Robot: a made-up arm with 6 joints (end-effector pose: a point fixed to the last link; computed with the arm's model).
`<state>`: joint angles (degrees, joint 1 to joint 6).
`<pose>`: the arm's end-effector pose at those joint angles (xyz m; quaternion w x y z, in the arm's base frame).
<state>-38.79 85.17 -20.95 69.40 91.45 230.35</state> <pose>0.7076 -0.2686 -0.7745 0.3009 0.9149 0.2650 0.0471</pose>
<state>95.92 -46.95 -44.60 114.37 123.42 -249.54</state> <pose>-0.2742 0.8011 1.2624 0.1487 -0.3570 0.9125 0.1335</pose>
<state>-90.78 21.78 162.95 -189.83 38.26 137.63</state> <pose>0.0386 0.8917 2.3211 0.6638 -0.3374 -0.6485 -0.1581</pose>
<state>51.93 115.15 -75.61 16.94 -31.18 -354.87</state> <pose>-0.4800 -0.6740 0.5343 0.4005 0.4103 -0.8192 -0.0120</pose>
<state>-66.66 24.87 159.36 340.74 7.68 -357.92</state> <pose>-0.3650 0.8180 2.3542 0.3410 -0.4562 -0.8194 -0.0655</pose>
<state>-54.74 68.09 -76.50 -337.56 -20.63 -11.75</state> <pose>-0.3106 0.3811 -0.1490 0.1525 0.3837 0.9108 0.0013</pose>
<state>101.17 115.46 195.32 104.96 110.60 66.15</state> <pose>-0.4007 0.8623 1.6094 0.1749 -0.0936 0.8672 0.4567</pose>
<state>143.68 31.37 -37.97 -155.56 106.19 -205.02</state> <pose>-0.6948 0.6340 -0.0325 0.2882 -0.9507 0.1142 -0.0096</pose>
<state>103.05 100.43 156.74 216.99 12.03 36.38</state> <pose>-0.3486 1.6430 1.9251 0.1035 0.6881 0.4145 0.5865</pose>
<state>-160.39 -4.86 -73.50 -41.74 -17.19 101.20</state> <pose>-0.6896 -0.2979 -0.1451 0.5039 0.4603 0.4095 -0.6054</pose>
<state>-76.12 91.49 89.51 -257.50 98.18 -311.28</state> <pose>0.7785 -2.1432 0.6482 0.3547 -0.9085 -0.1411 0.1702</pose>
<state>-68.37 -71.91 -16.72 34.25 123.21 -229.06</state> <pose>0.0448 0.2064 2.0965 0.6291 0.4010 0.3884 0.5409</pose>
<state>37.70 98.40 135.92 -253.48 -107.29 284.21</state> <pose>1.5579 0.9149 1.5019 0.7699 0.1687 -0.1529 -0.5962</pose>
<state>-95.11 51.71 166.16 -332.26 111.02 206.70</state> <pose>0.1254 0.1827 2.1414 0.7405 -0.4414 0.1660 0.4787</pose>
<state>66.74 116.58 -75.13 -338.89 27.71 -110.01</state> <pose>-0.3879 -0.7964 0.3180 0.4075 -0.2616 0.6654 -0.5681</pose>
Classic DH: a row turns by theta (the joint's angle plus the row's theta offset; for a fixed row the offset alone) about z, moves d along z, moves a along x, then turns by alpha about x. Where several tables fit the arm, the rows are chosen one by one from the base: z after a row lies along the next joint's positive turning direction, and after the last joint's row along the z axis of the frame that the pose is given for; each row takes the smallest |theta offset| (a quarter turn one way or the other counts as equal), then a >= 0, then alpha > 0; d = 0 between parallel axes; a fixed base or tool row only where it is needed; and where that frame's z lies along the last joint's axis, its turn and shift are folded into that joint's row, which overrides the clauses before.
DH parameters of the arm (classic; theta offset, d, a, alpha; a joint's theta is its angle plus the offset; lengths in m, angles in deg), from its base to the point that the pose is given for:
joint 1: 0 0.6 0.1 -90
joint 2: -90 0 0.77 180
joint 3: 0 0 0.17 -90
joint 4: 0 -1.43 0 90
joint 5: 0 0 0 -90
joint 6: 90 -0.25 0 90
tool (fixed): -90 0 0 0

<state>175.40 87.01 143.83 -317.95 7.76 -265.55</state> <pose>-1.6204 0.1077 2.1511 0.4787 0.1970 -0.8094 0.2773</pose>
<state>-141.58 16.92 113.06 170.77 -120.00 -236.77</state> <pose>0.1328 0.1496 2.5931 0.3098 -0.8203 -0.2035 0.4356</pose>
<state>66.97 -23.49 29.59 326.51 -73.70 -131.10</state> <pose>0.1592 0.7129 2.4874 0.2545 0.5913 0.7574 0.1091</pose>
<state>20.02 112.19 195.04 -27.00 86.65 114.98</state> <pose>0.6058 0.1001 1.7914 0.3835 0.1389 -0.4973 -0.7657</pose>
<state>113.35 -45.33 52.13 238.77 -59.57 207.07</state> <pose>0.1990 -0.9260 2.6482 0.3294 0.3923 -0.8465 -0.1447</pose>
